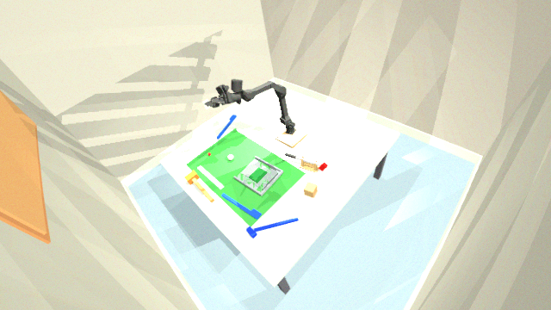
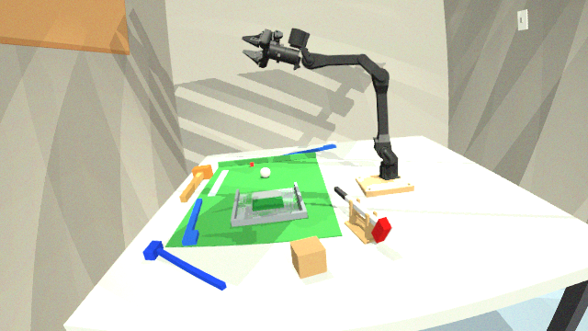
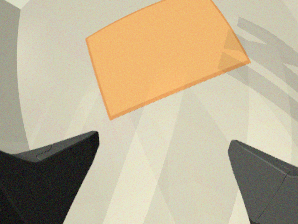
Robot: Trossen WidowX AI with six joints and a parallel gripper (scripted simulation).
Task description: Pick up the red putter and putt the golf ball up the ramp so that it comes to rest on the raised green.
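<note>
The wooden stand lies 230 mm behind my gripper tip, 460 mm to the left of it and 500 mm below it. Round my gripper tip: small red marker: 10 mm ahead, 260 mm to the right, 530 mm below; then blue putter: 240 mm ahead, 490 mm to the left, 520 mm below; then white golf ball: 40 mm behind, 70 mm to the right, 510 mm below.
</note>
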